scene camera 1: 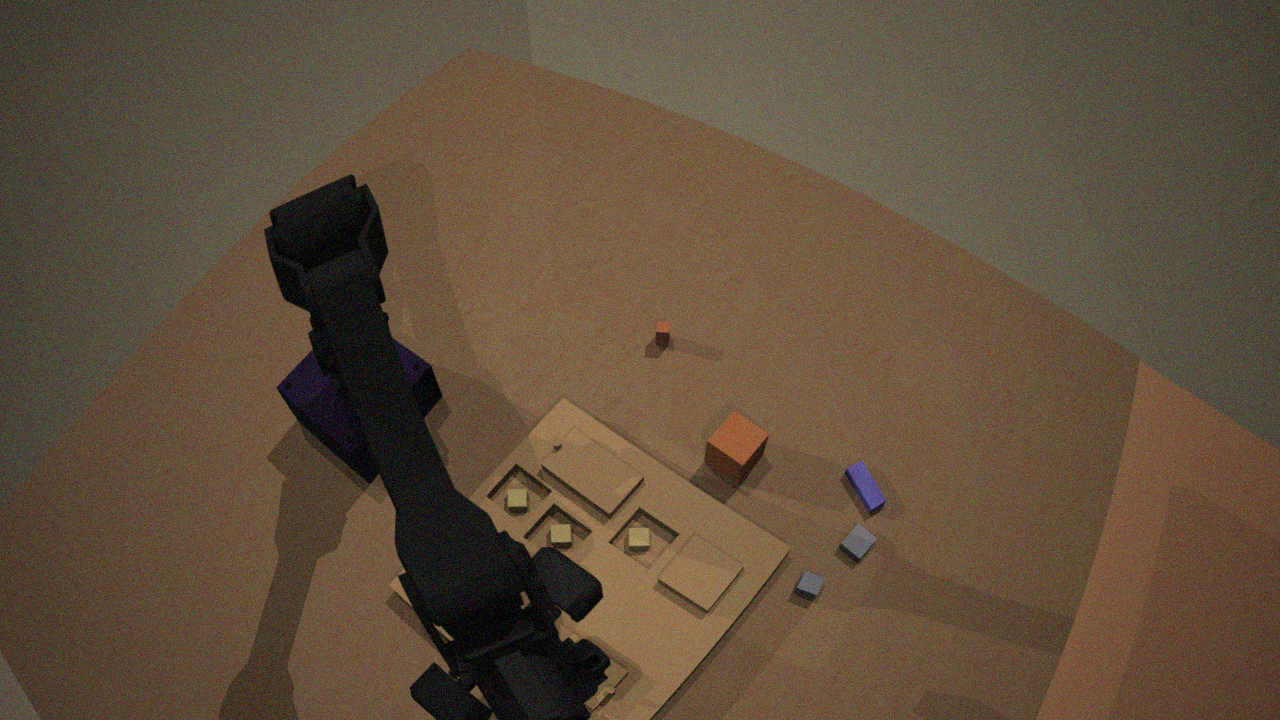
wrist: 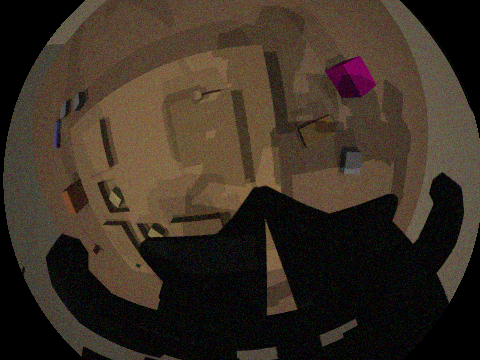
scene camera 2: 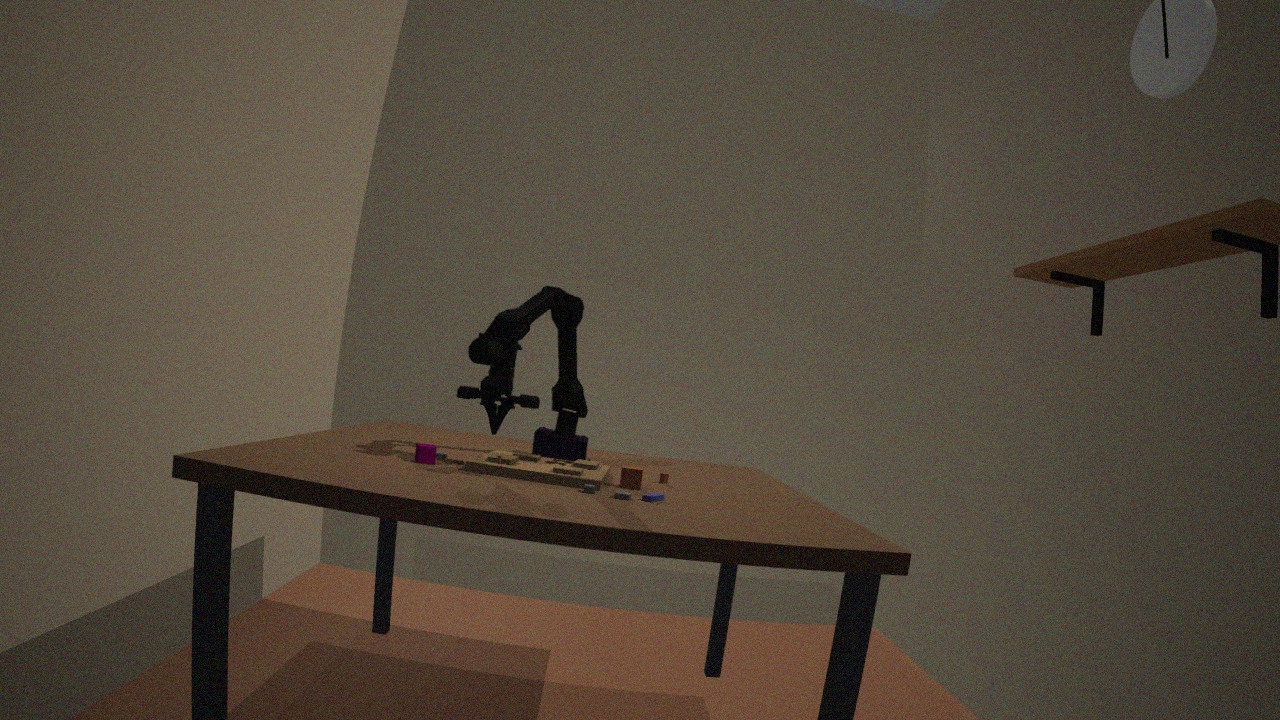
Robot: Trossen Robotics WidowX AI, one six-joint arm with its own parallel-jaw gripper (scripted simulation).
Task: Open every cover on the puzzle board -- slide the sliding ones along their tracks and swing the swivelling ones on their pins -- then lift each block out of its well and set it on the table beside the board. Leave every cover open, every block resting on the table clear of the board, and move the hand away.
Labels:
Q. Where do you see a tan puzzle board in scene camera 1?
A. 660,638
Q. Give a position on a blue-violet bar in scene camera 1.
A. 859,476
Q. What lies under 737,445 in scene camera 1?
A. An orange cube.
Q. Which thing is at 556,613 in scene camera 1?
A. The gripper.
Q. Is the gripper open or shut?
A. Shut.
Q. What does the gripper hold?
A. Nothing.

